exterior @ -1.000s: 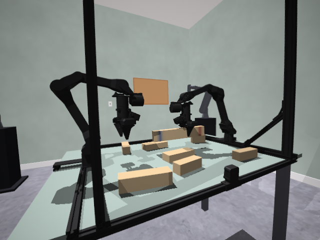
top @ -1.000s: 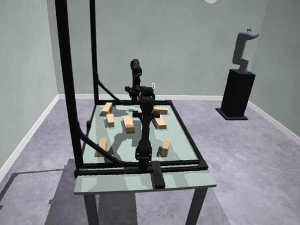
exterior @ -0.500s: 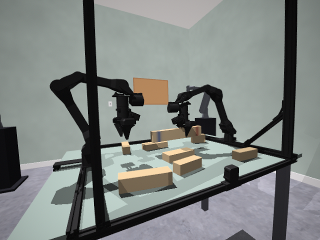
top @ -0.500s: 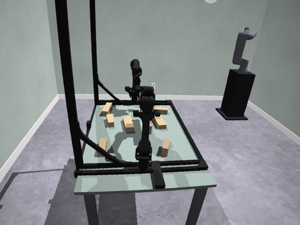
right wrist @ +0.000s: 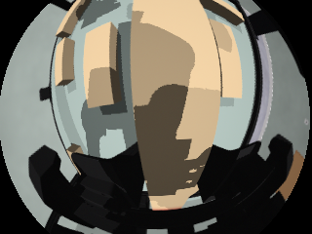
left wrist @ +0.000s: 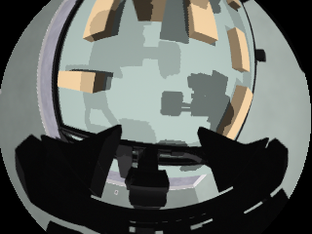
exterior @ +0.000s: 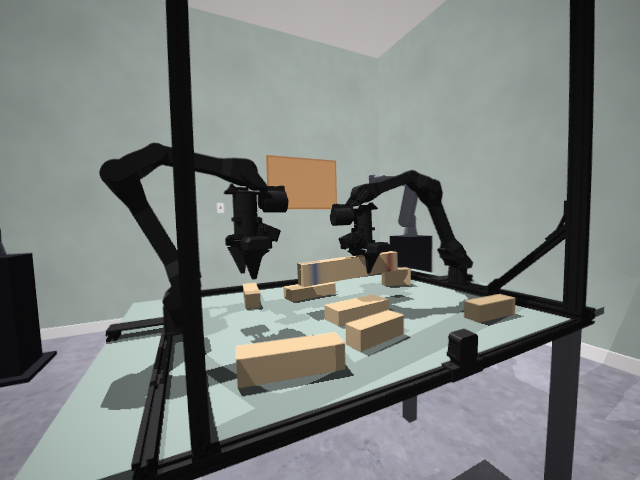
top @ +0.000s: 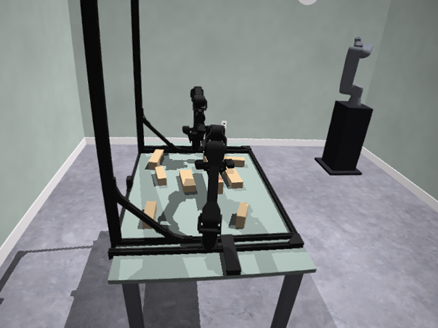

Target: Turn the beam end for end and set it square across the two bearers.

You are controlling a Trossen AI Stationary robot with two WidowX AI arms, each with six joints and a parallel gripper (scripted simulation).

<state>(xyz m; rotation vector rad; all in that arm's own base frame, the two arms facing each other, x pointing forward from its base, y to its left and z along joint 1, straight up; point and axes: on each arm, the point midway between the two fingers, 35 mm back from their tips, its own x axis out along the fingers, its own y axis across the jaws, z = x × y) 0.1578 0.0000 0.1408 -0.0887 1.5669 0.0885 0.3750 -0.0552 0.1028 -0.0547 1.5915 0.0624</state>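
The beam is 50 mm to the left of my right hand and 10 mm below it.
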